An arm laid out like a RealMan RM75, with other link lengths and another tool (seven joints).
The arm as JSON. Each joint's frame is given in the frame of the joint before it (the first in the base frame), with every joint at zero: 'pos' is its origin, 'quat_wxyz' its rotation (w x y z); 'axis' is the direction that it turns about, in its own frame. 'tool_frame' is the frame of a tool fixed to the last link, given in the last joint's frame.
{
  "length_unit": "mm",
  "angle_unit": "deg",
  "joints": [
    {
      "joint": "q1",
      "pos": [
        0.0,
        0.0,
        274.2
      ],
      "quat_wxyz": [
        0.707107,
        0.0,
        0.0,
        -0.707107
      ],
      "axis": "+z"
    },
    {
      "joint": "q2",
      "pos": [
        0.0,
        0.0,
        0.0
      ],
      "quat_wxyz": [
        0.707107,
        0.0,
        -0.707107,
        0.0
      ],
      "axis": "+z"
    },
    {
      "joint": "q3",
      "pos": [
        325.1,
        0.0,
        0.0
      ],
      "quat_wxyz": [
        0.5,
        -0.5,
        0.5,
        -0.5
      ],
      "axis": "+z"
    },
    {
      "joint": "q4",
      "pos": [
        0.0,
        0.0,
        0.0
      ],
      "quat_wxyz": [
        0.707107,
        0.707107,
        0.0,
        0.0
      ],
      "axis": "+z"
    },
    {
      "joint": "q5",
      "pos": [
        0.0,
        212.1,
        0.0
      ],
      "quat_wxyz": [
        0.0,
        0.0,
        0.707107,
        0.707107
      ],
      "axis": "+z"
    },
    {
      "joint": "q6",
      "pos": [
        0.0,
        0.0,
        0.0
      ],
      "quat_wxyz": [
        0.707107,
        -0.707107,
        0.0,
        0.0
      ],
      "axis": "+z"
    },
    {
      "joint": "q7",
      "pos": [
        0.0,
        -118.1,
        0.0
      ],
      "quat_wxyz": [
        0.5,
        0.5,
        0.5,
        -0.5
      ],
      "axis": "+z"
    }
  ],
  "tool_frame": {
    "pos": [
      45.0,
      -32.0,
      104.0
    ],
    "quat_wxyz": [
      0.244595,
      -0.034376,
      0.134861,
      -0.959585
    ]
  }
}
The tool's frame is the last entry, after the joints.
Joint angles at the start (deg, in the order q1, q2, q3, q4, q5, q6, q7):
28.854, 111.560, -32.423, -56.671, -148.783, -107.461, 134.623
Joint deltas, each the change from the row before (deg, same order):
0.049, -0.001, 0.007, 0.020, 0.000, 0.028, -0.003
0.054, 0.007, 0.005, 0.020, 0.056, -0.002, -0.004
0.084, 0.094, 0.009, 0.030, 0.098, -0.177, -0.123
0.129, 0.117, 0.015, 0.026, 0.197, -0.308, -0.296
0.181, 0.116, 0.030, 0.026, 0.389, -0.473, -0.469
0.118, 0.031, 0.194, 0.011, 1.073, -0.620, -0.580
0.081, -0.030, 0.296, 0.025, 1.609, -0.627, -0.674
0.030, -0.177, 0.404, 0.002, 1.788, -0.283, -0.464
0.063, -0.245, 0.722, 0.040, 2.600, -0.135, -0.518
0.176, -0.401, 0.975, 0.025, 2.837, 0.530, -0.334
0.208, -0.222, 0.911, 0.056, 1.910, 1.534, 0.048
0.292, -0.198, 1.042, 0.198, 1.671, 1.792, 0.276
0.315, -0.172, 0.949, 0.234, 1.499, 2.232, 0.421
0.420, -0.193, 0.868, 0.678, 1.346, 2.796, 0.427
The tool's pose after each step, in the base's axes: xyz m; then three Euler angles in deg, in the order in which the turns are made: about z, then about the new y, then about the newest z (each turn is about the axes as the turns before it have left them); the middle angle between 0 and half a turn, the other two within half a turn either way. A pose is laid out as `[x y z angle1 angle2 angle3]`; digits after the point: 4 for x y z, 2 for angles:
[0.4254 0.3755 0.0417 63.25 155.03 77.72]
[0.4248 0.3759 0.0415 63.45 155.05 77.87]
[0.4232 0.3760 0.0402 64.01 155.32 78.25]
[0.4205 0.3763 0.0384 65.05 155.73 78.85]
[0.4164 0.3770 0.0365 66.82 156.28 79.94]
[0.4104 0.3785 0.0354 70.52 156.68 82.79]
[0.4030 0.3810 0.0352 75.70 156.77 86.96]
[0.3967 0.3849 0.0374 80.65 156.12 91.08]
[0.3880 0.3913 0.0416 87.11 154.58 96.55]
[0.3797 0.4012 0.0497 92.38 151.82 100.87]
[0.3760 0.4118 0.0576 94.30 148.71 102.55]
[0.3733 0.4227 0.0659 95.42 145.47 103.87]
[0.3720 0.4341 0.0748 95.70 142.06 104.62]
[0.3721 0.4463 0.0834 95.51 138.56 105.26]

